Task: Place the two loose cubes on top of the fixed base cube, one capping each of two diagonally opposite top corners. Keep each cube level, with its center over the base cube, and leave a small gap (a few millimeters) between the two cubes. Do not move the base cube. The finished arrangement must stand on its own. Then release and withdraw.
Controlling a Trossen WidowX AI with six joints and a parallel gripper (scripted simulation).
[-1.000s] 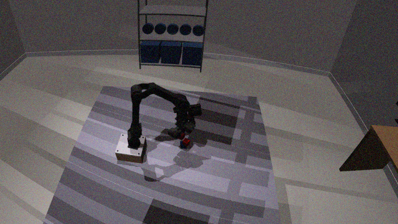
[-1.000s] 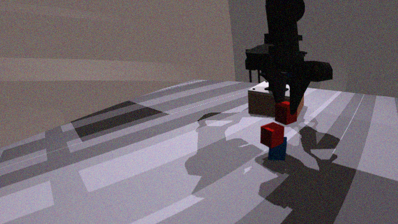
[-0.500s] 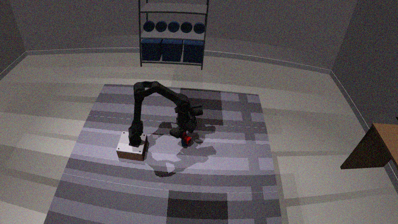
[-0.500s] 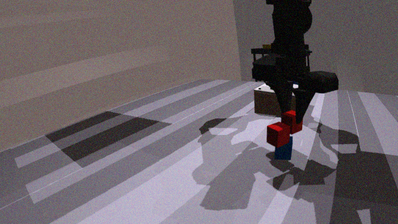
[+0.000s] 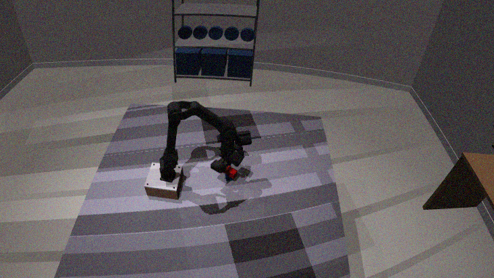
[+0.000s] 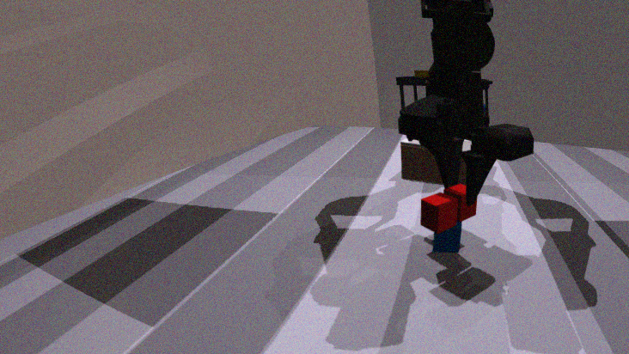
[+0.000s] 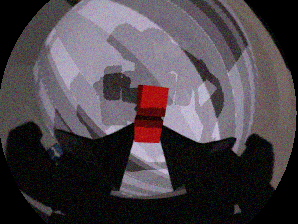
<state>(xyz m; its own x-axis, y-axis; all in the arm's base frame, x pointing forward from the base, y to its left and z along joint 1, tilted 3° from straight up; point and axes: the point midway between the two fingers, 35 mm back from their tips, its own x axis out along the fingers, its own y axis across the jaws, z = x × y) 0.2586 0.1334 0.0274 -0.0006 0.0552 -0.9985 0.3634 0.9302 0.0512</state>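
Right now my gripper tip is right at the red cube. From my gripper tip the other things lie so: blue base cube: 2 cm ahead, 1 cm to the right, 4 cm below.
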